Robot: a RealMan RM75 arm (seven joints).
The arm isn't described. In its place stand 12 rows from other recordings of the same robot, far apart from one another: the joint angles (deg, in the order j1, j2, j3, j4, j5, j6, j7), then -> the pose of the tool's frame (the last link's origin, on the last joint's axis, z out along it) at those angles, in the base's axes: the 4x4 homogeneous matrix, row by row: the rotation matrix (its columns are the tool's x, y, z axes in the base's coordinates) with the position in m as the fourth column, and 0 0 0 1 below.
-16.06, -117.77, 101.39, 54.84, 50.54, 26.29, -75.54 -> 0.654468 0.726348 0.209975 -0.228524; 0.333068 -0.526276 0.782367 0.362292; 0.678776 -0.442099 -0.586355 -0.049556; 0 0 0 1
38.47, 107.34, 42.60, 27.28, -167.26, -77.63, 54.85 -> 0.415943 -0.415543 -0.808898 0.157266; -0.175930 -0.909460 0.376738 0.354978; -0.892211 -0.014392 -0.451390 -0.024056; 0 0 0 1
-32.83, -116.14, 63.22, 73.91, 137.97, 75.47, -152.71 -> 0.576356 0.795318 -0.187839 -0.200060; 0.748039 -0.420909 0.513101 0.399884; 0.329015 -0.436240 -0.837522 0.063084; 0 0 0 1
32.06, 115.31, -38.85, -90.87, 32.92, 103.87, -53.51 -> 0.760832 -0.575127 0.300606 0.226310; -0.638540 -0.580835 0.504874 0.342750; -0.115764 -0.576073 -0.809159 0.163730; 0 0 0 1
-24.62, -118.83, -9.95, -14.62, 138.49, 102.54, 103.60 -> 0.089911 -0.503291 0.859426 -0.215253; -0.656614 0.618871 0.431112 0.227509; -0.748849 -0.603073 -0.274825 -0.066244; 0 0 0 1
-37.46, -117.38, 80.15, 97.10, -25.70, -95.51, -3.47 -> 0.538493 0.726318 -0.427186 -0.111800; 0.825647 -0.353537 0.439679 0.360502; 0.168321 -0.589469 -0.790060 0.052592; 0 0 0 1
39.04, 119.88, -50.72, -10.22, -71.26, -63.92, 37.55 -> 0.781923 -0.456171 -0.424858 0.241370; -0.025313 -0.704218 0.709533 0.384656; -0.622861 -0.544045 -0.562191 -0.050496; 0 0 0 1
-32.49, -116.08, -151.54, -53.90, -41.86, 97.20, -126.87 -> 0.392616 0.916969 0.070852 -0.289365; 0.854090 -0.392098 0.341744 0.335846; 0.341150 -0.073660 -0.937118 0.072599; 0 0 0 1
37.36, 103.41, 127.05, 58.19, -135.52, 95.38, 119.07 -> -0.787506 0.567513 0.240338 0.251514; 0.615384 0.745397 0.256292 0.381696; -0.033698 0.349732 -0.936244 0.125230; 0 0 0 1
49.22, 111.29, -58.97, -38.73, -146.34, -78.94, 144.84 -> 0.472321 -0.808257 0.351616 0.236938; -0.880957 -0.445903 0.158382 0.411167; 0.028773 -0.384565 -0.922649 0.018312; 0 0 0 1
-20.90, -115.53, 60.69, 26.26, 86.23, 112.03, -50.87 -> 0.622182 0.068213 0.779895 -0.251668; 0.005211 -0.996536 0.083004 0.237666; 0.782855 -0.047580 -0.620382 0.000711; 0 0 0 1
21.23, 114.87, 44.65, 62.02, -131.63, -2.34, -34.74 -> 0.961847 -0.254384 -0.100695 0.186403; -0.127065 -0.741309 0.659027 0.312767; -0.242292 -0.621088 -0.745348 -0.135628; 0 0 0 1
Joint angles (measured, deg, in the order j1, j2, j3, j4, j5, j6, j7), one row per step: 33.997, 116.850, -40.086, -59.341, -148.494, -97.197, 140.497; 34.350, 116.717, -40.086, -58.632, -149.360, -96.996, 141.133; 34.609, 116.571, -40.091, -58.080, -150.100, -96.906, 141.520; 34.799, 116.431, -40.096, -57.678, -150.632, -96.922, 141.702; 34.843, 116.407, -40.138, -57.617, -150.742, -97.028, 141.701; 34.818, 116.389, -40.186, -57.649, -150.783, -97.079, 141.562; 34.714, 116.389, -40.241, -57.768, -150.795, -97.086, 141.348; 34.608, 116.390, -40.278, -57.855, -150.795, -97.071, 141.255; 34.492, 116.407, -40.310, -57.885, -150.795, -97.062, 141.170; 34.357, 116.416, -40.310, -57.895, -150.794, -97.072, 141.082; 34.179, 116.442, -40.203, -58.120, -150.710, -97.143, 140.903; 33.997, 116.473, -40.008, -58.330, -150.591, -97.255, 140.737; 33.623, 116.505, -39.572, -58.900, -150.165, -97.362, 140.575; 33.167, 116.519, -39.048, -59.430, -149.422, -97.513, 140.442; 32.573, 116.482, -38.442, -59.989, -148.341, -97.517, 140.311; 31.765, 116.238, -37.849, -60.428, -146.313, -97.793, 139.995; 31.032, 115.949, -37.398, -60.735, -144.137, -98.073, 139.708; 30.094, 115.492, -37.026, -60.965, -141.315, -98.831, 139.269; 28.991, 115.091, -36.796, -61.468, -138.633, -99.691, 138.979
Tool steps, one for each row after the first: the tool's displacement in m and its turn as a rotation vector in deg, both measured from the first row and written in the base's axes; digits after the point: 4 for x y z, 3 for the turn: 0.0015, 0.0004, -0.0009, -0.367, -0.501, -0.952; 0.0030, 0.0005, -0.0014, -0.732, -0.988, -1.627; 0.0041, 0.0005, -0.0015, -1.070, -1.356, -2.026; 0.0041, 0.0003, -0.0016, -1.260, -1.429, -2.048; 0.0042, 0.0001, -0.0014, -1.349, -1.524, -1.921; 0.0046, -0.0003, -0.0012, -1.362, -1.651, -1.731; 0.0051, -0.0006, -0.0009, -1.336, -1.730, -1.680; 0.0057, -0.0012, -0.0010, -1.359, -1.763, -1.681; 0.0064, -0.0019, -0.0011, -1.386, -1.769, -1.726; 0.0069, -0.0025, -0.0004, -1.247, -1.724, -1.632; 0.0074, -0.0032, 0.0003, -1.081, -1.576, -1.595; 0.0080, -0.0039, 0.0025, -0.393, -1.208, -1.551; 0.0086, -0.0050, 0.0048, 0.414, -0.505, -1.564; 0.0095, -0.0059, 0.0078, 1.582, 0.401, -1.590; 0.0100, -0.0075, 0.0116, 2.825, 2.041, -1.358; 0.0098, -0.0088, 0.0153, 3.975, 3.741, -0.997; 0.0092, -0.0114, 0.0197, 4.904, 5.959, -0.416; 0.0090, -0.0150, 0.0244, 5.769, 7.916, 0.087
